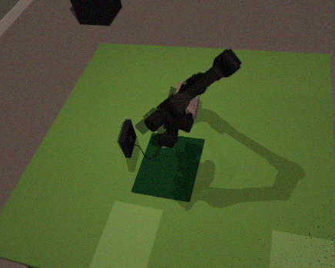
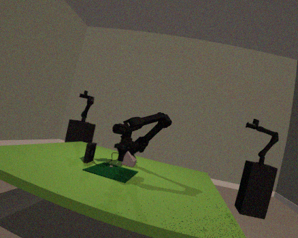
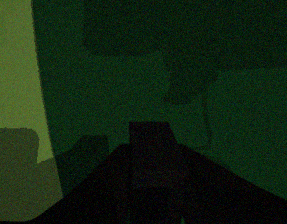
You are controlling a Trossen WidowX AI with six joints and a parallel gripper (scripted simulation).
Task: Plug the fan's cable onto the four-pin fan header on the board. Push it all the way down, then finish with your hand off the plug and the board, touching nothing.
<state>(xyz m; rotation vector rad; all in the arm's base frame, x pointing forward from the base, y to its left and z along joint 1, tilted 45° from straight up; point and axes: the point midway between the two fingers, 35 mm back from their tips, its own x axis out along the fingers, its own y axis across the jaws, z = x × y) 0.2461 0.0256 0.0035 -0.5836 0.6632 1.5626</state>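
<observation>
Right now the four-pin header is 6 cm to the right of my gripper tip and 7 cm below it. The rest, counted from my gripper tip: dark green board 9 cm ahead, 1 cm to the right, 8 cm below; black plug 1 cm to the right, 1 cm above; black fan 3 cm ahead, 20 cm to the right, 1 cm below.
</observation>
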